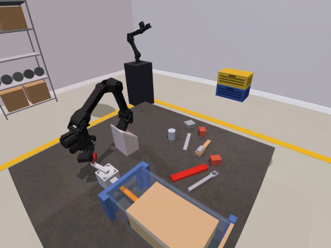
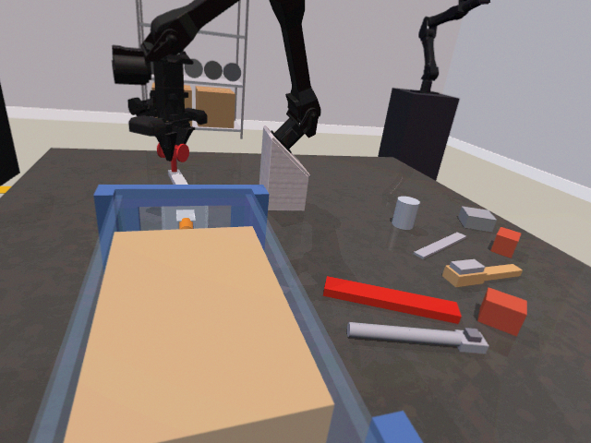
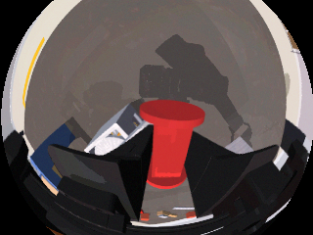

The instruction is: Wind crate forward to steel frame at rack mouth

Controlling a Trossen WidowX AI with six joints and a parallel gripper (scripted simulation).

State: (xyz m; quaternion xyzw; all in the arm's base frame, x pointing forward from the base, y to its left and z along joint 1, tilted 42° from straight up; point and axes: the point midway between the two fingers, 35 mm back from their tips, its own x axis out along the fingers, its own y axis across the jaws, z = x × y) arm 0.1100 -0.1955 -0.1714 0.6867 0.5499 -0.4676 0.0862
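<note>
Now: the winch handle 4 cm ahead of my gripper tip, 1 cm to the left of it and 2 cm below it. The rest, counted from my gripper tip: white winch: 8 cm ahead, 2 cm to the left, 10 cm below; then clear-panelled cubby: 50 cm ahead, 8 cm to the left, 1 cm below; then red knob: 1 cm above.
</note>
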